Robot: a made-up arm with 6 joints.
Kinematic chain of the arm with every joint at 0, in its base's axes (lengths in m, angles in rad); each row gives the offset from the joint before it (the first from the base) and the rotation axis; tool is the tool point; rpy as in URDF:
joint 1: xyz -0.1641 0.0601 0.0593 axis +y
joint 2: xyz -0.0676 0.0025 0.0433 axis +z
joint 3: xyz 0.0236 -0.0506 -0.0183 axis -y
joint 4: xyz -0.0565 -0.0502 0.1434 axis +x
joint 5: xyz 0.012 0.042 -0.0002 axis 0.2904 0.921 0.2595
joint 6: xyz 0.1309 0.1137 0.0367 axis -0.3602 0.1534 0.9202
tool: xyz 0.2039 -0.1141 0.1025 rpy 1.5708 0 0
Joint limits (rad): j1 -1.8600..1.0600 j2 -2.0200..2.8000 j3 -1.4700..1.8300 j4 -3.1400..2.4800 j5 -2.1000..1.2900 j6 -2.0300..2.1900
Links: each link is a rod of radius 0.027 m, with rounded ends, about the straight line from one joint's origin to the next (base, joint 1, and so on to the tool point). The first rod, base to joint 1, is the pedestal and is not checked.
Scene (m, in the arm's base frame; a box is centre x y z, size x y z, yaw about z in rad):
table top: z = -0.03
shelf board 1: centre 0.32 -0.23 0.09 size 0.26 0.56 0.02 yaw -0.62
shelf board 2: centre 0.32 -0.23 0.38 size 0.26 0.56 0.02 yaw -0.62
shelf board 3: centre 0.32 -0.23 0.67 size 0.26 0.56 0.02 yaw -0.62
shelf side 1: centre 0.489 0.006 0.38 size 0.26 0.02 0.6 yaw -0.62
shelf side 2: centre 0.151 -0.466 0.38 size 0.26 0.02 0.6 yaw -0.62
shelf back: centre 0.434 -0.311 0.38 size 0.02 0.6 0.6 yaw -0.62
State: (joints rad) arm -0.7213 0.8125 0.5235 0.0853 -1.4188 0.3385
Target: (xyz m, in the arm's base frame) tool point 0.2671 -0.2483 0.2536
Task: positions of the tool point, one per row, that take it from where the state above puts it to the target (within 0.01 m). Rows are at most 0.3 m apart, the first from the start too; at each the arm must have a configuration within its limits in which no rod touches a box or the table.
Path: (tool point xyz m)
1: -0.5091 -0.2349 0.3895
2: -0.2561 -0.2728 0.4543
3: -0.0221 -0.2307 0.3953
4: 0.1126 -0.1380 0.2536
5: 0.1622 -0.1668 0.2589
6: 0.2045 -0.1964 0.2602
7: 0.2393 -0.2244 0.2582
8: 0.2671 -0.2483 0.2536

